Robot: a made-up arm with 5 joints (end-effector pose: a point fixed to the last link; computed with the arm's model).
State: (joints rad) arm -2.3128 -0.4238 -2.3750 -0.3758 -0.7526
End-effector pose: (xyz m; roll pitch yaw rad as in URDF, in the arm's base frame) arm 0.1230 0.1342 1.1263 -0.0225 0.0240 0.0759
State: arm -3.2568 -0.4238 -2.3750 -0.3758 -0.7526
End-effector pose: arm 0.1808 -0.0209 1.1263 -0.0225 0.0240 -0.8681
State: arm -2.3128 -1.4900 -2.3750 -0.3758 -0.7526
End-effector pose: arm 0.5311 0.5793 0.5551 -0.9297 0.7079 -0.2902
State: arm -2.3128 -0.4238 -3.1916 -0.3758 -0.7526
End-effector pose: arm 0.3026 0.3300 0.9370 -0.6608 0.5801 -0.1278
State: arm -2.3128 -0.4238 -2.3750 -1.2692 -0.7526
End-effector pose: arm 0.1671 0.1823 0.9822 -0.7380 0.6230 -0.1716
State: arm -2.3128 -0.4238 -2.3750 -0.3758 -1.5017
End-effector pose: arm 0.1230 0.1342 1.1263 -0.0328 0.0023 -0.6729
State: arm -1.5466 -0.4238 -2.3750 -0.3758 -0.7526
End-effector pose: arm -0.0044 0.1820 1.1263 -0.0225 0.0240 0.8421
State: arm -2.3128 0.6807 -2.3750 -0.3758 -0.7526
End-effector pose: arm -0.4259 -0.4646 0.8500 0.8974 -0.6956 -0.2694
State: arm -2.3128 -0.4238 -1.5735 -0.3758 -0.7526
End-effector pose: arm -0.0897 -0.0979 1.0657 0.5840 -0.5321 -0.0873
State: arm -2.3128 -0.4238 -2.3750 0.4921 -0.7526
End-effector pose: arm 0.0226 0.0246 1.1665 0.6466 -0.5717 -0.1201
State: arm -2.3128 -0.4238 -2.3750 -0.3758 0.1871
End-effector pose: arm 0.1230 0.1342 1.1263 0.0061 0.0323 1.0160
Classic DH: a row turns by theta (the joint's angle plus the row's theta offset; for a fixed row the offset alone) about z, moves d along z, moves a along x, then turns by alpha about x. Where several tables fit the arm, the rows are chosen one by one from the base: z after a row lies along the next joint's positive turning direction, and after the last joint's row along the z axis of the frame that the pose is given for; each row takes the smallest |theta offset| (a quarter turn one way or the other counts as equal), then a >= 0, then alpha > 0; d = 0 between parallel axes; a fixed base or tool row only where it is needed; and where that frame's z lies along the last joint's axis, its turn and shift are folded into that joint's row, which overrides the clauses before.
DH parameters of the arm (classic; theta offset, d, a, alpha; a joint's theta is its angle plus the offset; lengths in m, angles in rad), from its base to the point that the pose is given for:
joint 1: 0 0.329 0 -1.5708
joint 2: -1.3854 0 0.407 0
joint 3: -0.4073 0 -0.2635 0
joint 4: -1.3488 0 -0.113 1.5708
joint 5: 3.1416 0.144 0 0

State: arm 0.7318 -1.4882 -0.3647 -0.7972 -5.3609
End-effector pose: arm -0.1439 -0.1292 0.7443 -0.4033 -0.2891 -1.4280
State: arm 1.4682 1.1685 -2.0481 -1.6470 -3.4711
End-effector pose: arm 0.0638 0.6200 0.4802 -0.2247 0.5776 1.0717
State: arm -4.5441 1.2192 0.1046 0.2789 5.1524
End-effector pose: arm -0.0031 0.0185 0.1689 -1.5354 0.4398 -2.9582
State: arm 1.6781 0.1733 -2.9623 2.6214 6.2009
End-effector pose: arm -0.0335 0.3108 0.8482 3.1277 -0.1669 1.7615
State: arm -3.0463 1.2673 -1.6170 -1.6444 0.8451
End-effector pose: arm -0.6287 -0.0601 0.3175 -1.0288 -0.6499 1.3167
